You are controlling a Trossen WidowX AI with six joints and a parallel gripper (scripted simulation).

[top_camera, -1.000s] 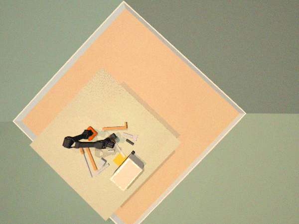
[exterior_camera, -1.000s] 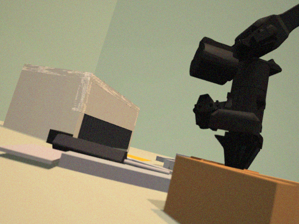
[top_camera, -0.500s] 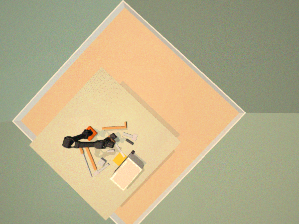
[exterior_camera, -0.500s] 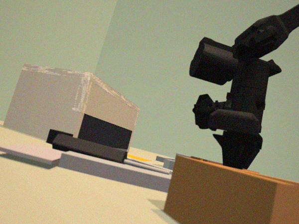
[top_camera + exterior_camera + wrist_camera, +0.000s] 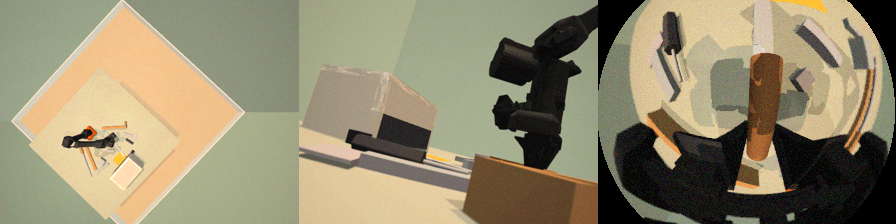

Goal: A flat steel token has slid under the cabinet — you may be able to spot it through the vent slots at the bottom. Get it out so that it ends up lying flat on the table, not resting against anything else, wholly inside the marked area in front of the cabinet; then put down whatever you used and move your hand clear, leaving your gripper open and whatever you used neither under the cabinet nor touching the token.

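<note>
Right now my gripper tip is 13 cm short of the dark screwdriver and 13 cm to the right of it. Also, from my gripper tip: token 42 cm ahead, 7 cm to the right; orange stick 4 cm ahead, 34 cm to the right.
</note>
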